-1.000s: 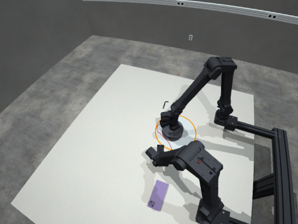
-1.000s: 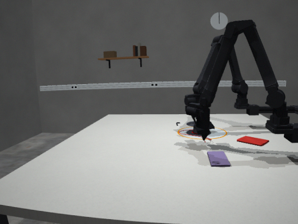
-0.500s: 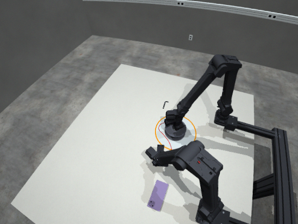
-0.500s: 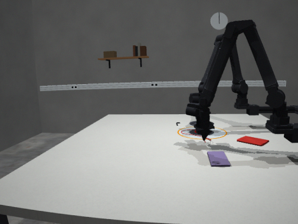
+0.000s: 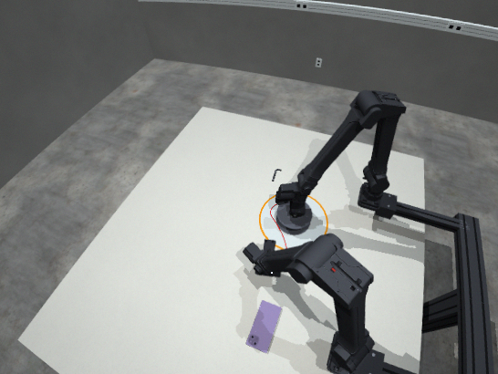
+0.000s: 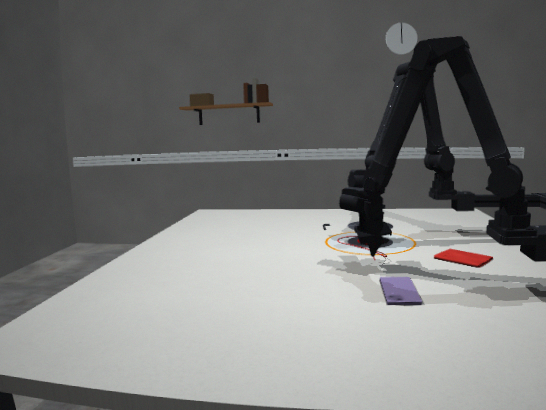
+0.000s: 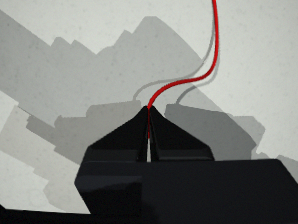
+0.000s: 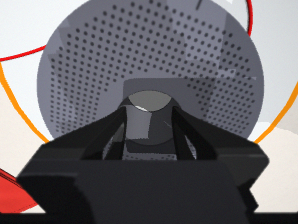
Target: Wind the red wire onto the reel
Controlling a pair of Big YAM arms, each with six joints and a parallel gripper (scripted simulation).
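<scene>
Now: the orange painted ring 60 mm below my right hand. The rest, counted from my right hand: dark grey reel 30 mm below; then small black hex key 260 mm to the right, 170 mm ahead, 60 mm below.
</scene>
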